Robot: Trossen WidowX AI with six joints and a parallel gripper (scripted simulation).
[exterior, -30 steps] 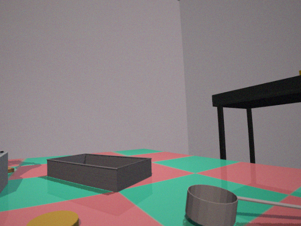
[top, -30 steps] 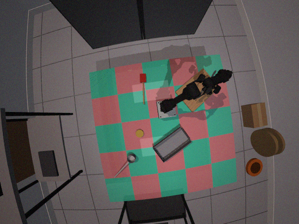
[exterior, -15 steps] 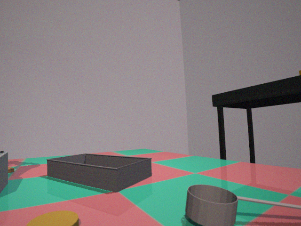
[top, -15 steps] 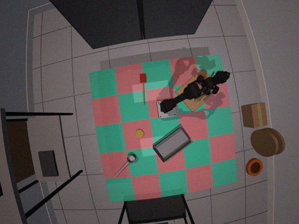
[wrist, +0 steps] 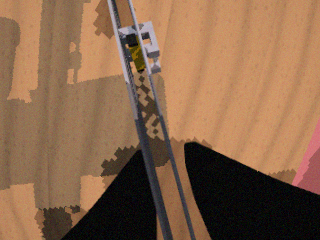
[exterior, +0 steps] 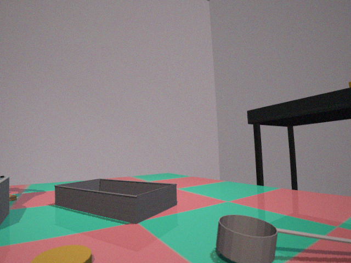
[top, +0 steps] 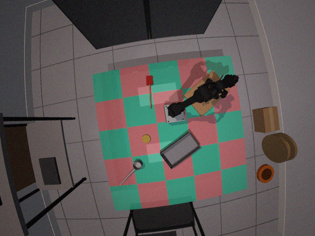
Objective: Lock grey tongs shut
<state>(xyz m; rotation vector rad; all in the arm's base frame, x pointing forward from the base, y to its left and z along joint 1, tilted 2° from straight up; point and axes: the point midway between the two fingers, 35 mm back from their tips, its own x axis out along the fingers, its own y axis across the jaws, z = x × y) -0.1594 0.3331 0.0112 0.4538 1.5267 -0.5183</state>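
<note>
My gripper tip is now 6 cm above the wooden board. The rest, counted from my gripper tip: yellow lock piece 4 cm ahead, 2 cm to the right, 1 cm above; then yellow disc 38 cm ahead, 55 cm to the right, 6 cm below; then grey roasting tin 48 cm ahead, 27 cm to the right, 4 cm below.
</note>
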